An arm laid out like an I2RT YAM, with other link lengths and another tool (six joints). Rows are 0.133 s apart.
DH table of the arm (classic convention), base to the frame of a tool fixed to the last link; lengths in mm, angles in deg. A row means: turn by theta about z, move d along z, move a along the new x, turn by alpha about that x. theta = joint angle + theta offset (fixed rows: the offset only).
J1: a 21  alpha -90  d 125.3  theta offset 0
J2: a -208.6  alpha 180  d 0  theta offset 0
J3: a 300.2  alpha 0  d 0  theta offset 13.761
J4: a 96.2  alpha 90  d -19  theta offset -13.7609
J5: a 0  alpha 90  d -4.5  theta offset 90
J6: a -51.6  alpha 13.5  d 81  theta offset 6.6
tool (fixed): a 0  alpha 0  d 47.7  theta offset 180
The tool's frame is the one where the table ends.
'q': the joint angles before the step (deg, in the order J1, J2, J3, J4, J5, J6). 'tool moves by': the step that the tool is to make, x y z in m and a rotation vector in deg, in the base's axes. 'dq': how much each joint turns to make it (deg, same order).
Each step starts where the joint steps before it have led.
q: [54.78, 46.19, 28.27, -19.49, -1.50, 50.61]
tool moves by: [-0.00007, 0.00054, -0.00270, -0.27, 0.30, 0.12]
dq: [0.01, 0.49, 0.01, 0.09, -0.14, 0.00]
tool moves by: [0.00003, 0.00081, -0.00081, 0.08, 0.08, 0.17]
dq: [0.00, 0.32, -0.01, 0.35, -0.21, -0.02]
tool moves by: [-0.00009, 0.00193, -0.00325, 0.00, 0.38, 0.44]
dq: [-0.01, 0.94, 0.00, 0.72, -0.54, -0.03]
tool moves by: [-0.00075, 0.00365, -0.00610, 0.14, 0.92, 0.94]
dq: [0.00, 1.73, -0.02, 1.34, -1.25, 0.08]
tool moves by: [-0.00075, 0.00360, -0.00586, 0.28, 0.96, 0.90]
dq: [0.00, 1.73, -0.04, 1.46, -1.29, 0.18]
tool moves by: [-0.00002, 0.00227, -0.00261, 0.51, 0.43, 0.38]
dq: [0.01, 0.96, -0.15, 1.31, -0.70, 0.27]
